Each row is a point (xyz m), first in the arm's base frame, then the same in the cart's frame.
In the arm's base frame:
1: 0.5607 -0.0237 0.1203
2: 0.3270 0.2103 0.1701
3: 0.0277 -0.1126 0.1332
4: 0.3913 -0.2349 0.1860
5: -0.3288 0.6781 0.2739
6: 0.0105 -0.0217 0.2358
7: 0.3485 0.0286 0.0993
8: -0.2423 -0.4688 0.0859
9: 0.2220 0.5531 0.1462
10: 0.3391 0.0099 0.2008
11: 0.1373 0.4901 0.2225
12: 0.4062 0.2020 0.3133
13: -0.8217 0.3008 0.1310
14: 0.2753 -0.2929 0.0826
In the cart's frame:
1: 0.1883 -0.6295 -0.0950
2: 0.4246 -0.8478 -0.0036
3: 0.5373 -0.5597 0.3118
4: 0.1930 -0.4928 0.1477
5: 1.0331 -1.2852 0.3097
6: 0.5291 -0.6928 0.3476
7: 0.3763 -0.6586 0.0146
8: 0.6212 -0.2385 0.6148
9: 0.6501 -1.1141 -0.0895
10: 0.3197 -0.7014 0.0902
11: 0.6452 -1.1055 0.0404
12: 0.2840 -0.9238 0.0327
13: 1.3251 -0.8900 0.7151
14: 0.3124 -0.3850 0.1881

